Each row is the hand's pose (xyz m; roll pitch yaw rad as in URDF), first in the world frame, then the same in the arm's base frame.
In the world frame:
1: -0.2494 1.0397 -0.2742 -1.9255 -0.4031 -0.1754
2: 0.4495 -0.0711 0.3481 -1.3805 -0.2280 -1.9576
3: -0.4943 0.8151 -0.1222 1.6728 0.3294 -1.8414
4: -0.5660 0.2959 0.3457 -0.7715 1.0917 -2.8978
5: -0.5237 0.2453 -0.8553 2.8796 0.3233 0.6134
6: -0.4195 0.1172 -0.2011 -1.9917 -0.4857 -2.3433
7: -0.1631 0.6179 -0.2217 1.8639 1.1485 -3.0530
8: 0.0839 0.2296 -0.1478 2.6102 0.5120 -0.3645
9: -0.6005 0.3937 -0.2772 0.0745 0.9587 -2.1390
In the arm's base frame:
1: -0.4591 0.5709 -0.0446 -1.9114 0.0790 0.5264
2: 0.9549 0.2650 0.0842 -1.8760 -0.2855 -1.1251
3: -0.4190 0.2854 0.1800 1.1732 0.2610 -1.2856
4: 0.0494 -0.0549 0.5779 -1.0246 0.6355 -2.3916
5: -0.3800 -0.3352 -0.5101 -2.9739 0.6209 1.5175
6: 0.0360 -0.2273 0.0100 -2.5221 -0.6865 -1.3395
7: -0.1160 0.3076 -0.0772 1.6905 0.6766 -2.4901
8: 0.3216 0.1704 -0.1607 2.4771 0.9850 0.2464
9: -0.2885 -0.1379 0.0510 -0.5184 0.6823 -1.8786

